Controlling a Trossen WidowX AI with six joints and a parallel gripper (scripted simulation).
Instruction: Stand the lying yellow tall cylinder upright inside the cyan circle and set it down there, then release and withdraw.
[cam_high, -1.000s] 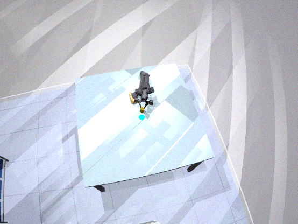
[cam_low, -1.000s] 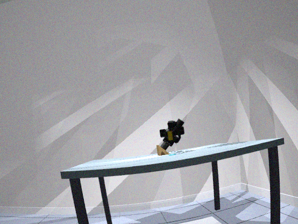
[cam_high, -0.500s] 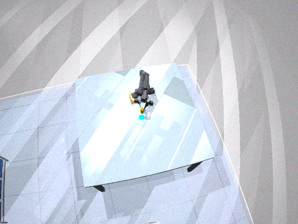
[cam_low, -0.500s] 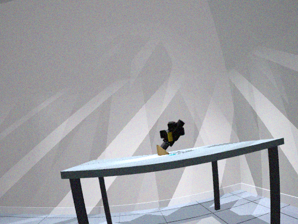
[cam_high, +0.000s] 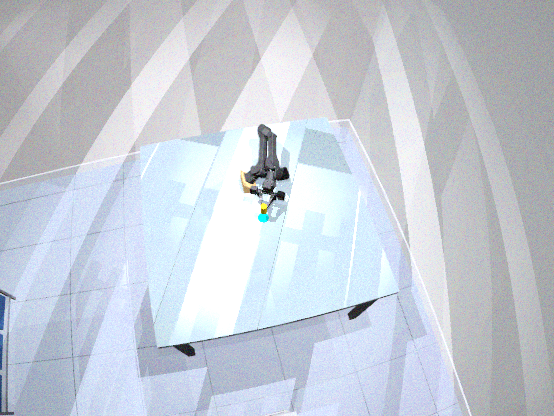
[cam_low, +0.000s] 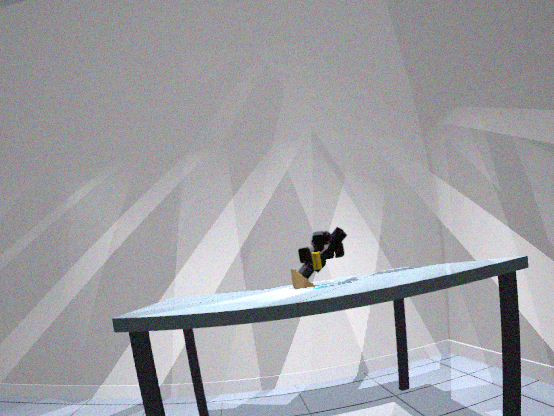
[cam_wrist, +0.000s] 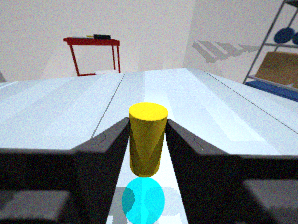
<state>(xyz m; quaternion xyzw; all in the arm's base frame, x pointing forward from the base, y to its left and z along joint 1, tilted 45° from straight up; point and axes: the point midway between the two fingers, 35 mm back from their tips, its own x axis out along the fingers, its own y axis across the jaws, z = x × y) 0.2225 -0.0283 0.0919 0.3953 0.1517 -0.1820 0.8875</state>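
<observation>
My gripper tip is now 13 cm above the cyan circle and 1 cm past it. Also, from my gripper tip: yellow cylinder 2 cm below.
</observation>
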